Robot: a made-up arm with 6 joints.
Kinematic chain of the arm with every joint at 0, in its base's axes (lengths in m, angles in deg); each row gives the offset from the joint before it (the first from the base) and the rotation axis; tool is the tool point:
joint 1: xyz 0 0 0.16 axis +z
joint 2: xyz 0 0.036 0 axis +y
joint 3: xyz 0 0 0.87 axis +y
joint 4: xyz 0 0 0.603 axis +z
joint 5: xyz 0 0 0 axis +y
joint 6: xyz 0 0 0.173 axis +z
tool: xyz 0 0 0
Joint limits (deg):
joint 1: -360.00..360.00
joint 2: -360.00..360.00
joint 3: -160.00..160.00
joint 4: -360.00..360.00
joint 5: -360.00..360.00
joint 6: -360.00..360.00
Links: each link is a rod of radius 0.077 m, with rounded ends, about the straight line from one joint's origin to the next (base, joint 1, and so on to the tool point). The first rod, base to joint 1, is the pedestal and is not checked.
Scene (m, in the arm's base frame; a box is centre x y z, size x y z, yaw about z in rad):
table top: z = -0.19
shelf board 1: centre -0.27 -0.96 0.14 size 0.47 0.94 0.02 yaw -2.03
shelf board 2: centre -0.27 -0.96 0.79 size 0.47 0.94 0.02 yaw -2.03
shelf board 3: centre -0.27 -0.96 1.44 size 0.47 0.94 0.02 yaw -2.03
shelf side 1: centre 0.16 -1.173 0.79 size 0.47 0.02 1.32 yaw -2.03
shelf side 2: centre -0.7 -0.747 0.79 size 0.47 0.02 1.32 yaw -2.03
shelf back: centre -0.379 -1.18 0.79 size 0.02 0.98 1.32 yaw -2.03
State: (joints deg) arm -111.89 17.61 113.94 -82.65 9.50 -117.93
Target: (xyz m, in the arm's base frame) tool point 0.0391 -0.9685 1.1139
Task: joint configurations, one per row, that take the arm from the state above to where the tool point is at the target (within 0.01 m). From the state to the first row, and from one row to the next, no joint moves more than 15 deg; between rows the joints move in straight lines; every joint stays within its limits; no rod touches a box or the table.
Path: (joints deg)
1: -110.39 8.38 125.25 -82.18 10.01 -117.93
2: -108.88 -0.84 136.56 -81.72 10.52 -117.93
3: -100.56 -2.24 124.87 -82.07 8.10 -117.93
4: -92.24 -3.65 113.19 -82.42 5.68 -117.93
5: -83.92 -5.05 101.50 -82.77 3.27 -117.93
6: -75.60 -6.45 89.81 -83.12 0.85 -117.93
7: -82.42 3.44 79.22 -83.15 2.06 -117.93
8: -89.24 13.34 68.62 -83.19 3.27 -117.93

